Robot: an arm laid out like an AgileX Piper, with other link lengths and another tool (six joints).
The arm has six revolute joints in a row. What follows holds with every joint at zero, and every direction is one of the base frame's.
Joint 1 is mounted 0.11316 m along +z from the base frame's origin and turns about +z.
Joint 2 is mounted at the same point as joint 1 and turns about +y.
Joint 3 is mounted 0.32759 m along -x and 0.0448 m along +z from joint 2 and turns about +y.
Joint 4 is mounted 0.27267 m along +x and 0.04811 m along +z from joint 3 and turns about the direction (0.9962, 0, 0.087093).
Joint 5 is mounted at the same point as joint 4 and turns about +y.
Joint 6 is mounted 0.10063 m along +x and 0.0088 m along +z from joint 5 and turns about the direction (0.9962, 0, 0.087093).
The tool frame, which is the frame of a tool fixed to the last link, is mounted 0.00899 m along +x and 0.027 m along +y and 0.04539 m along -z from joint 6; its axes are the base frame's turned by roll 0.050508, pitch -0.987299 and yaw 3.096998 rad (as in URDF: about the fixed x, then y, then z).
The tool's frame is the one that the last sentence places.
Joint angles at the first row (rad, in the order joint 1, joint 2, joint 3, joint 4, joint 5, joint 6):
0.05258, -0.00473, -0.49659, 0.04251, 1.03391, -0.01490
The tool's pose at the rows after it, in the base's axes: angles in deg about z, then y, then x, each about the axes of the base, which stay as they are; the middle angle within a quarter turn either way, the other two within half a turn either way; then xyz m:
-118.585 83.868 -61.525 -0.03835 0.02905 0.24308
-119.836 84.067 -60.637 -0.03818 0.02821 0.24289
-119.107 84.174 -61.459 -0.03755 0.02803 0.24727
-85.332 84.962 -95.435 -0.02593 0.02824 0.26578
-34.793 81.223 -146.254 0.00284 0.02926 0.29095
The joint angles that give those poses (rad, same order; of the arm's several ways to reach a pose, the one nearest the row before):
0.05261, -0.00473, -0.49658, 0.04125, 1.03390, -0.01486
0.05259, -0.00474, -0.49658, 0.03380, 1.03391, -0.01489
0.05259, 0.00971, -0.51036, 0.03193, 1.03537, -0.01488
0.05255, 0.11855, -0.56246, 0.02842, 1.03540, -0.01493
0.05254, 0.31555, -0.63978, 0.02411, 1.03456, -0.01494

